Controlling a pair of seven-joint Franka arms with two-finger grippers.
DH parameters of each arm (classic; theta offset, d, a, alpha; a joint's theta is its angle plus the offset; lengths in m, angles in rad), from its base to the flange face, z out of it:
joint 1: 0 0.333 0 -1.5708
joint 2: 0 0 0 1.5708
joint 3: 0 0.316 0.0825 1.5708
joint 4: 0 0 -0.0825 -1.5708
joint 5: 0 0.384 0 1.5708
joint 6: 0 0 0.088 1.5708
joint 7: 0 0.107 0 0
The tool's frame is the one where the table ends.
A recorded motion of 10 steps. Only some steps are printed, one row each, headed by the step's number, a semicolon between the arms.
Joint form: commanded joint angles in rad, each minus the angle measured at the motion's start. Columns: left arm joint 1, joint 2, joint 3, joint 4, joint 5, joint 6, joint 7; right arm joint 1, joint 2, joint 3, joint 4, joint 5, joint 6, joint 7.
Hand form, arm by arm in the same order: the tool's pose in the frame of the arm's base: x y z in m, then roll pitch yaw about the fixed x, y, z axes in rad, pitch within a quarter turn. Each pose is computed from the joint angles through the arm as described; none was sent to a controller.
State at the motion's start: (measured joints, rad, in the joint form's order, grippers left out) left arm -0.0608 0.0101 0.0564 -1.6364 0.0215 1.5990 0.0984; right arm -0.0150 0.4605 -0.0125 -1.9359 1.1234 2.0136 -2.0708
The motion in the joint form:
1: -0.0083 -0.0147 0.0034 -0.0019 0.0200 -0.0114 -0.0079; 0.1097 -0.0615 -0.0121 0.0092 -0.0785 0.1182 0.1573
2: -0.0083 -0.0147 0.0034 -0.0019 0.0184 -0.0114 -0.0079; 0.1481 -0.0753 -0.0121 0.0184 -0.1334 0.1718 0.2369
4: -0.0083 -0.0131 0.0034 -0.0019 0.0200 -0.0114 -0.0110; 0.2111 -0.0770 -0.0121 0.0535 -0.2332 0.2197 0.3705
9: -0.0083 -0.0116 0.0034 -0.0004 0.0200 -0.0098 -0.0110; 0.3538 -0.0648 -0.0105 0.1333 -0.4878 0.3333 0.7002
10: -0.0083 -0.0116 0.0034 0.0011 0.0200 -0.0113 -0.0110; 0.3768 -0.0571 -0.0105 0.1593 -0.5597 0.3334 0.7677
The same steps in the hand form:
1: 0.5525 -0.0007 0.5967 -3.1047 0.0497 -0.1005; 0.6114 0.0816 0.2827 -2.9263 -0.7993 1.2148
2: 0.5525 -0.0009 0.5967 -3.1063 0.0495 -0.1005; 0.6148 0.0986 0.2951 -2.9574 -0.7413 1.2228
4: 0.5529 -0.0007 0.5958 -3.1046 0.0511 -0.0974; 0.6206 0.1323 0.3112 -2.9826 -0.6591 1.2378
9: 0.5535 -0.0008 0.5958 -3.1044 0.0496 -0.0975; 0.6259 0.2150 0.3436 -3.0804 -0.4917 1.2543
10: 0.5535 -0.0007 0.5964 -3.1044 0.0496 -0.0974; 0.6269 0.2307 0.3502 -3.1016 -0.4518 1.2687

